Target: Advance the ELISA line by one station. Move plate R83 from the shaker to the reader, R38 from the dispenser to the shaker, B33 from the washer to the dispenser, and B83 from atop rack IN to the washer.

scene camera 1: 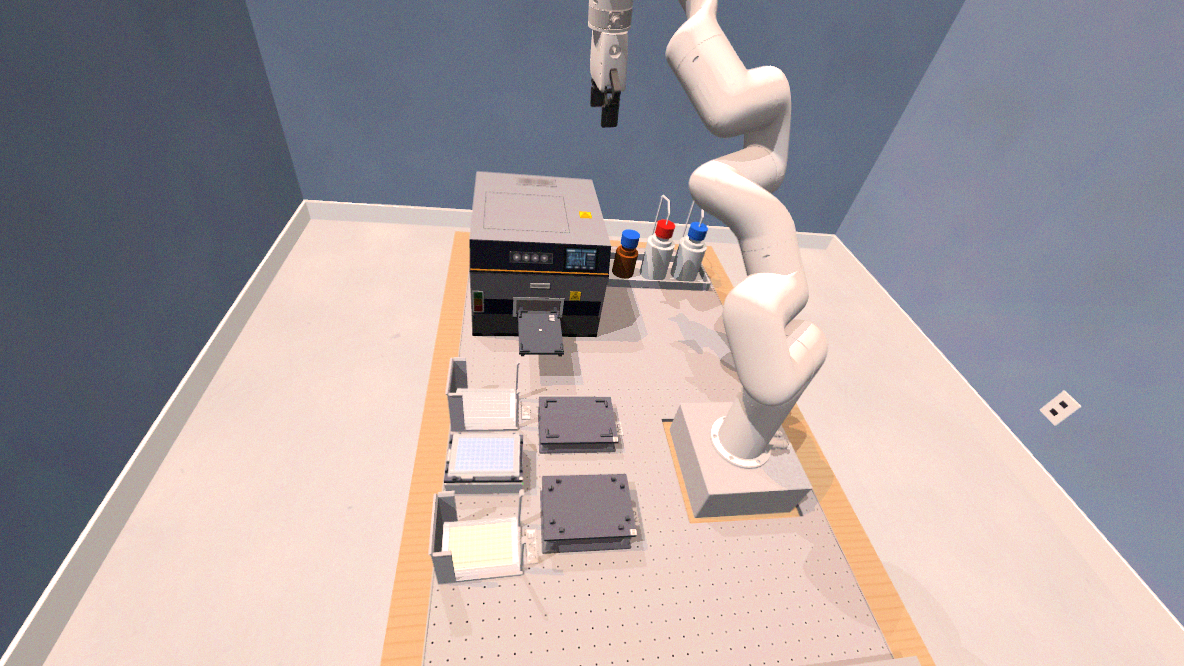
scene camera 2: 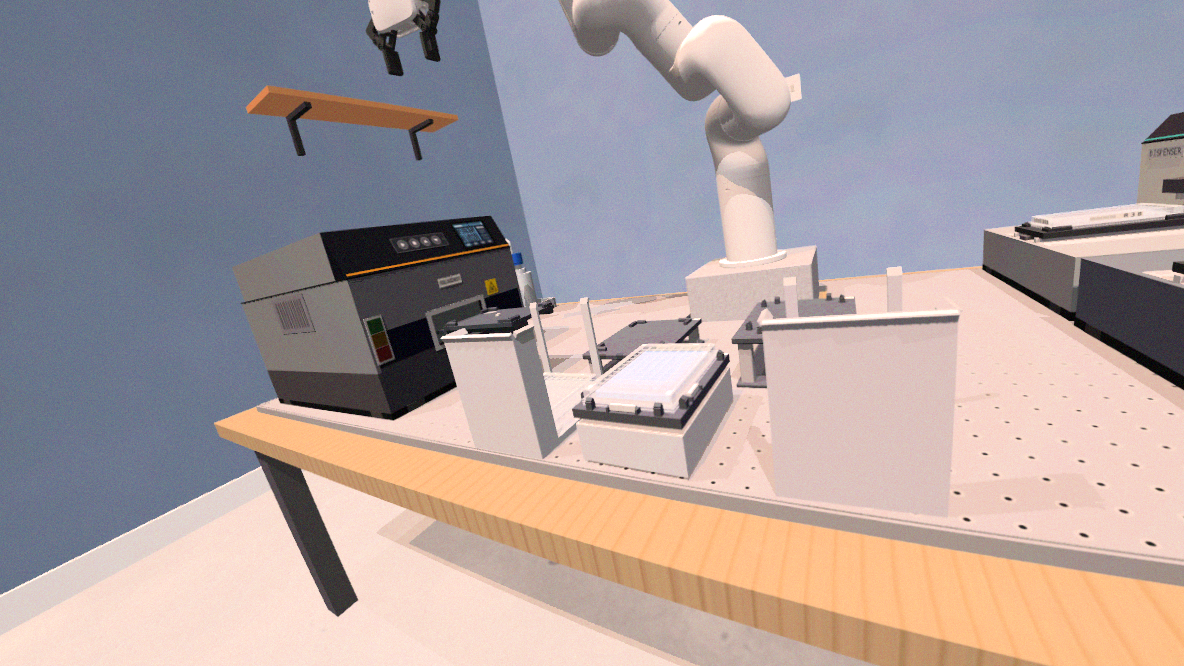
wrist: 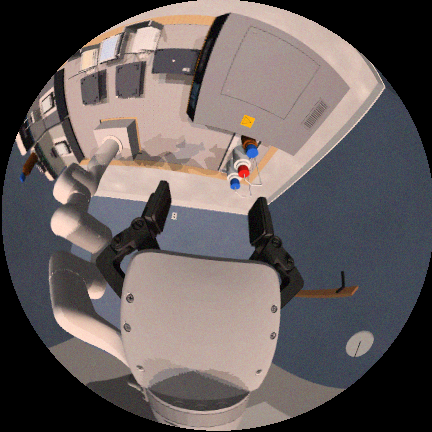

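Seen in the pictures: gripper, fingertip midpoint: (scene camera 1: 603, 116) (scene camera 2: 414, 67) (wrist: 212, 196); arm's base, origin of the base link: (scene camera 1: 739, 442) (scene camera 2: 752, 261) (wrist: 112, 144).
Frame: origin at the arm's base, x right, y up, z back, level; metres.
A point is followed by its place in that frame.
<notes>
My gripper (scene camera 1: 603, 114) {x 0.407, y 0.457, z -0.380 m} (scene camera 2: 413, 64) {x 0.407, y 0.457, z -0.380 m} (wrist: 212, 196) {x 0.407, y 0.457, z -0.380 m} is open and empty, high above the back of the table. The reader (scene camera 1: 538, 198) {x 0.547, y 0.182, z -0.516 m} (scene camera 2: 310, 289) {x 0.383, y 0.114, z -0.649 m} (wrist: 270, 75) {x 0.470, y 0.183, z -0.524 m} has its dark tray (scene camera 1: 539, 335) {x 0.208, y 0.017, z -0.449 m} (wrist: 173, 61) {x 0.226, y 0.017, z -0.445 m} out and bare. A bluish-white plate (scene camera 1: 486, 457) {x -0.104, y -0.019, z -0.499 m} (scene camera 2: 658, 375) {x -0.109, y -0.021, z -0.520 m} (wrist: 111, 47), label unreadable, sits on a low device between two racks. A yellowish plate (scene camera 1: 481, 545) {x -0.249, y -0.058, z -0.474 m} (wrist: 89, 60) lies in the front rack (scene camera 1: 442, 530) (scene camera 2: 861, 405) {x -0.267, y -0.015, z -0.542 m}. Plate R38 (scene camera 2: 1109, 217) {x -0.472, y 0.012, z 0.035 m} sits on the dispenser's carrier at far right. In the wrist view a plate (wrist: 48, 102) shows on the neighbouring machine, label unreadable.
Two dark platforms (scene camera 1: 579, 418) {x 0.037, y -0.046, z -0.332 m} (scene camera 1: 586, 505) {x -0.167, y -0.027, z -0.303 m} stand between the racks and the robot base (scene camera 1: 745, 497) {x -0.111, y -0.022, z 0.002 m}. The back rack (scene camera 1: 457, 393) {x -0.011, y 0.040, z -0.576 m} (scene camera 2: 500, 389) {x 0.017, y -0.015, z -0.602 m} holds whitish plates. Capped bottles (scene camera 1: 625, 258) {x 0.626, y -0.009, z -0.249 m} (scene camera 1: 658, 256) {x 0.637, y 0.010, z -0.151 m} stand right of the reader. A wall shelf (scene camera 2: 347, 109) hangs behind.
</notes>
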